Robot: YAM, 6 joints.
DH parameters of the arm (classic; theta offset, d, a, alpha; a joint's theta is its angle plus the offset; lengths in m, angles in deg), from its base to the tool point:
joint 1: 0 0.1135 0.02 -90
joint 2: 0 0 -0.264 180
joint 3: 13.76 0 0.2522 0
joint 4: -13.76 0 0.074 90
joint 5: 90 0 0 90
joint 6: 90 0.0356 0 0
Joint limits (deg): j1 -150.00..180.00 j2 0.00..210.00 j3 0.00..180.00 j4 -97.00..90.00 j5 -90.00..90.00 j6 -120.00..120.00
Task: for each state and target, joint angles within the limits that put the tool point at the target. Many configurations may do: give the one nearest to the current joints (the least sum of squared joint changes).
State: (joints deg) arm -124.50 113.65 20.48 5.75 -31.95 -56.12
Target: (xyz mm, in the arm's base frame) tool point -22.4 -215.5 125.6
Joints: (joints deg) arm -101.98 77.52 22.61 3.08 -39.84 -56.12
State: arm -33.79 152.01 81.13 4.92 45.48 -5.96
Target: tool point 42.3 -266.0 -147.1
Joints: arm -75.21 160.88 60.99 -1.07 49.30 -5.96
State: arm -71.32 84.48 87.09 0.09 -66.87 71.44
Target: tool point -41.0 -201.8 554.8
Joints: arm -110.50 68.95 93.45 1.29 -64.97 71.44
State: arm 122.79 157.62 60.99 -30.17 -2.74 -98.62
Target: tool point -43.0 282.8 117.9
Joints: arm 98.68 105.96 58.22 -50.49 0.29 -98.62
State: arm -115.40 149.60 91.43 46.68 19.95 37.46
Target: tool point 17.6 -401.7 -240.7
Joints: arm -86.09 185.07 92.86 41.47 16.04 37.46
